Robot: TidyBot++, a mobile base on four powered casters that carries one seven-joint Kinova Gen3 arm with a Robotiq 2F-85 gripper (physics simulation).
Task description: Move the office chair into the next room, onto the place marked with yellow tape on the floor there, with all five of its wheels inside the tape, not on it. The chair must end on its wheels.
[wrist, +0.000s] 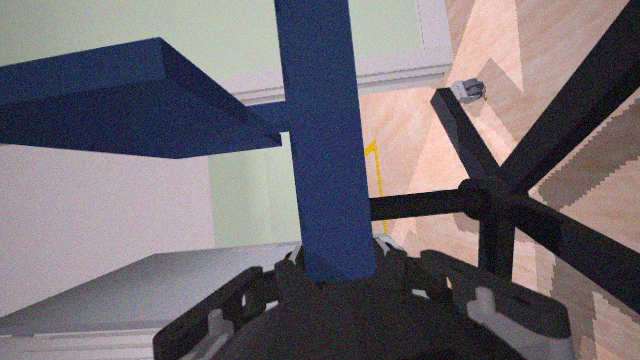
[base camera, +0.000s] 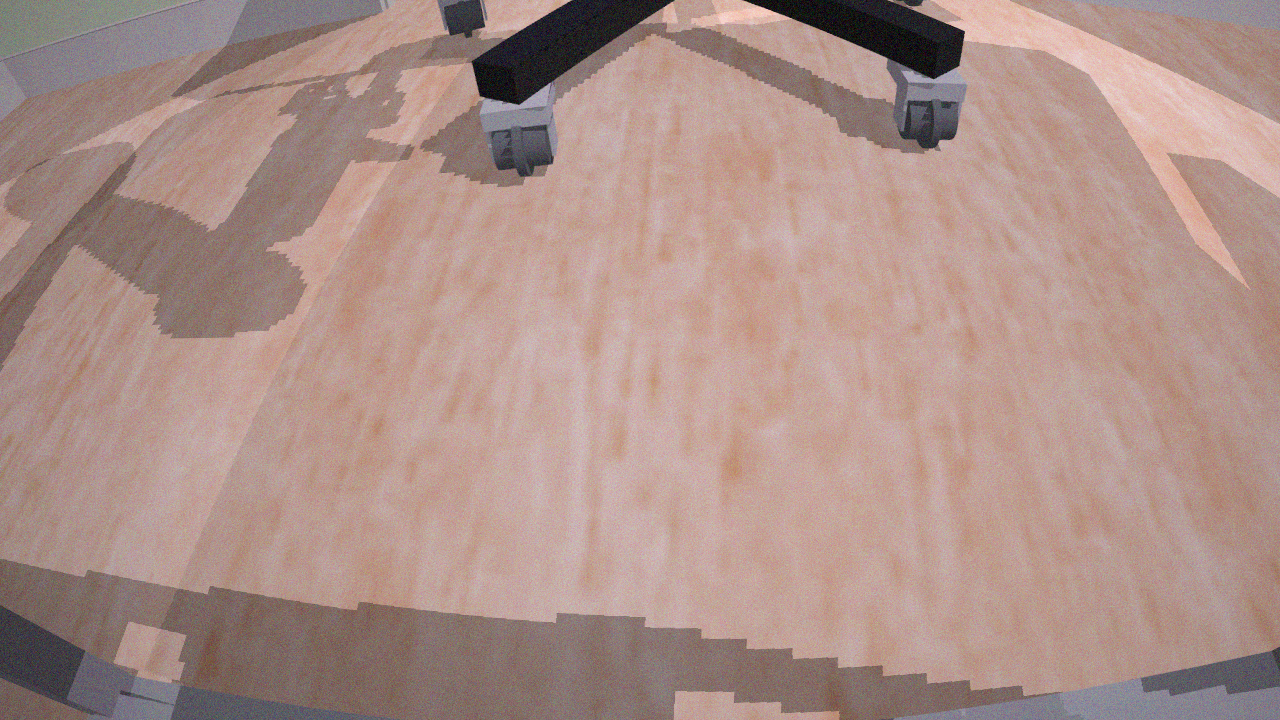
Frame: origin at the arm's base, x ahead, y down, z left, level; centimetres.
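Seen in the pictures: gripper, fingertip midpoint: [wrist: 338, 252].
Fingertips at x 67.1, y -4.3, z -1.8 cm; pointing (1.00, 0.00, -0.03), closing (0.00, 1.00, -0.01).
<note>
A point is followed by its place in that frame.
The office chair has a dark blue seat [wrist: 327, 140] {x 65.1, y -4.2, z -11.4 cm}, seen nearly edge-on in the wrist view, and a blue backrest [wrist: 100, 110] {x 70.2, y -32.2, z -20.5 cm} to its left. My gripper [wrist: 338, 252] {x 67.1, y -4.3, z -1.8 cm} is shut on the edge of the seat, one finger on each face. The black star base [wrist: 492, 192] {x 86.1, y 26.1, z -4.1 cm} shows to the right; in the base view two of its legs [base camera: 572, 49] {x 68.0, y 30.8, z 8.6 cm} [base camera: 850, 31] {x 71.1, y 31.4, z -16.1 cm} reach toward me. Their grey casters [base camera: 520, 134] {x 60.4, y 34.5, z 12.6 cm} [base camera: 929, 109] {x 63.3, y 35.1, z -21.7 cm} are on the wooden floor. A strip of yellow tape [wrist: 378, 172] {x 208.9, y 39.6, z -22.3 cm} lies on the floor beyond the chair, partly hidden by the seat and a leg.
In the wrist view, a pale green wall with a white baseboard [wrist: 405, 75] {x 109.5, y 25.5, z -44.9 cm} ends near one caster [wrist: 470, 91] {x 97.2, y 35.2, z -30.1 cm}. A grey panel [wrist: 160, 290] {x 146.0, y -103.5, z 35.5 cm} with white trim stands at the lower left. A wall [base camera: 143, 53] {x 112.9, y 37.3, z 90.6 cm} shows at the base view's upper left.
</note>
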